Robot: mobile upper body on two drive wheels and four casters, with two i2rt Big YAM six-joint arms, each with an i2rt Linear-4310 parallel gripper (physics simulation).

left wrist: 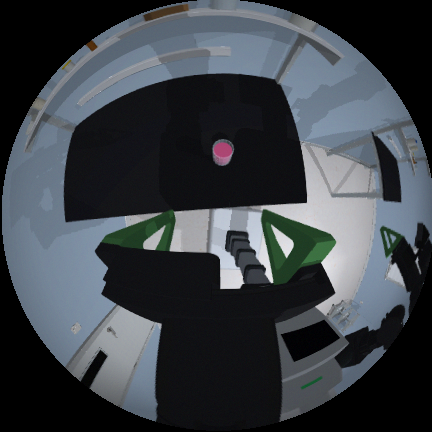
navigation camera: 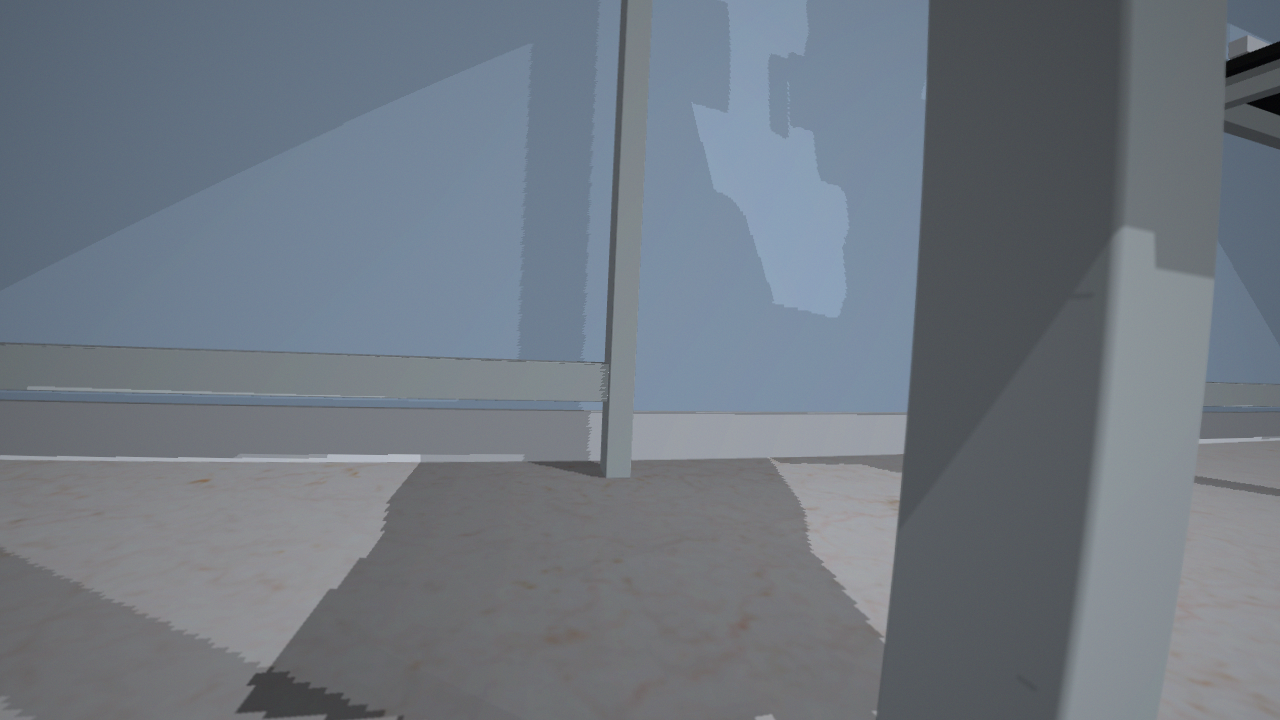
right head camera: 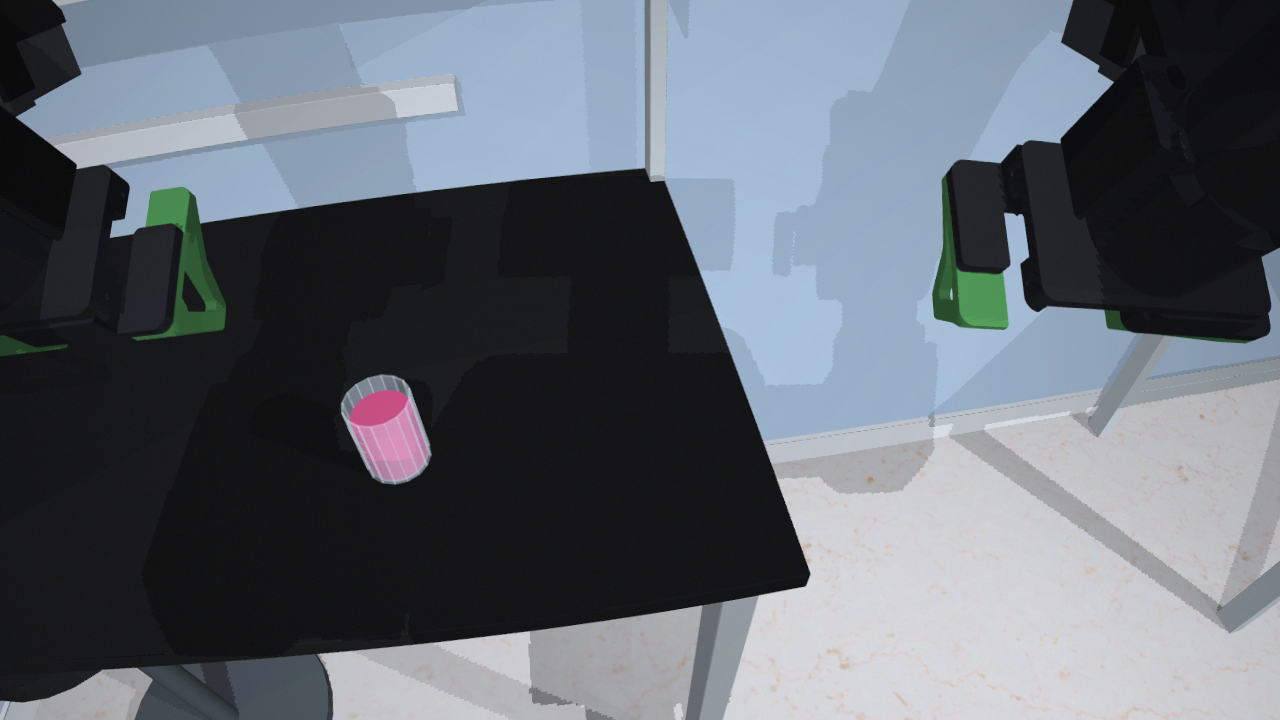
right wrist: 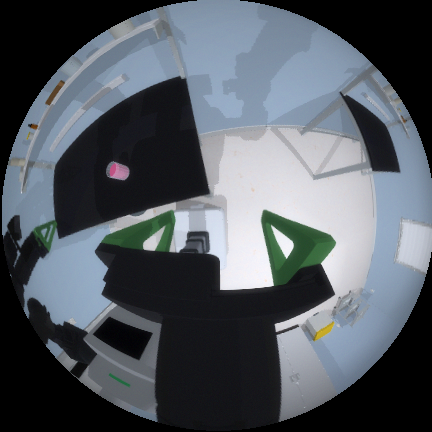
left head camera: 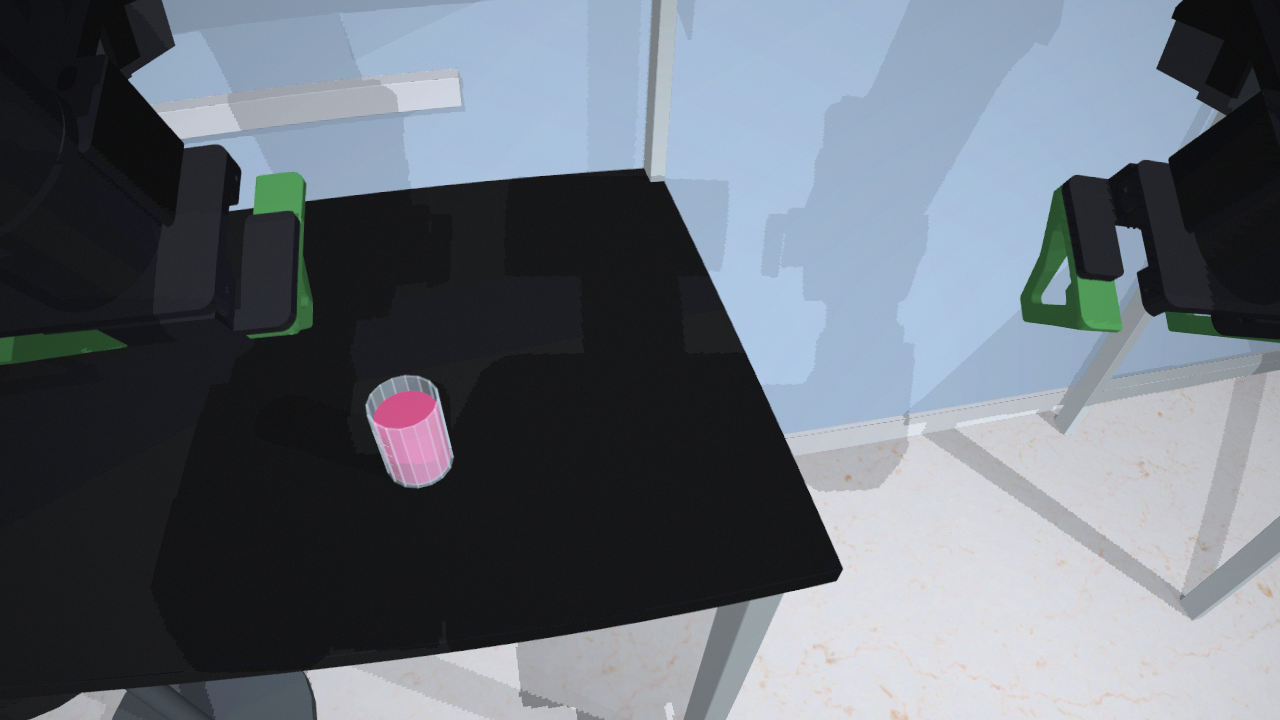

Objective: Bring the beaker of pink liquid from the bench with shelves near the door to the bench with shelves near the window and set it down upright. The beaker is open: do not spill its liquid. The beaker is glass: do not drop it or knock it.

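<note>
The glass beaker of pink liquid (left head camera: 413, 438) (right head camera: 389, 434) (left wrist: 222, 152) (right wrist: 119, 171) stands upright on the black-topped bench (left head camera: 626, 501) (right head camera: 608, 501) (left wrist: 115, 165) (right wrist: 155, 135). My left gripper (left head camera: 192, 335) (right head camera: 102, 340) (left wrist: 217, 213) is open and empty. In the head views it hangs to the left of the beaker and nearer the top of the picture, apart from it. My right gripper (left head camera: 1163, 326) (right head camera: 1074, 320) (right wrist: 217, 214) is open and empty, far to the right, beyond the bench's right edge. A second black-topped bench (left wrist: 389, 172) (right wrist: 375, 135) shows at the right in the wrist views.
Shelf boards (left wrist: 267, 24) (right wrist: 100, 48) run above the beaker's bench, with small items on them. A grey bench leg (left head camera: 729, 653) (navigation camera: 1002, 402) stands very close in the navigation view. A dark round stool base (left head camera: 268, 698) (right head camera: 277, 689) lies beneath the bench.
</note>
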